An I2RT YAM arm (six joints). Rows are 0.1 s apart.
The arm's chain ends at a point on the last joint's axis. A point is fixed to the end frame.
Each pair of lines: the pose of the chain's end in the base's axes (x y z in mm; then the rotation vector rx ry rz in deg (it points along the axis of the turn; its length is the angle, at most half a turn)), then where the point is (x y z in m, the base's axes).
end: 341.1, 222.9, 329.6, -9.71, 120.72, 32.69
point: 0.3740 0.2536 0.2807
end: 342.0, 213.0, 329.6, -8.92, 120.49, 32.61
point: 0.3754 0.2436 0.2809
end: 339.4, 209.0, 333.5, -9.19, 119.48, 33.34
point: 0.3733 0.2404 0.2857
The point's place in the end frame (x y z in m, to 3 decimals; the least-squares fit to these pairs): 0.024 0.000 0.062
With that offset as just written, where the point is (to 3 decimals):
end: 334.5, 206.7, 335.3, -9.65, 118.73, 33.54
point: 0.369 0.238 0.288
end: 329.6, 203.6, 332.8, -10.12, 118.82, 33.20
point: 0.364 0.235 0.285
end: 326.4, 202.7, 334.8, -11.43, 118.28, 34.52
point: 0.360 0.235 0.288
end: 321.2, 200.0, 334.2, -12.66, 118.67, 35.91
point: 0.354 0.234 0.287
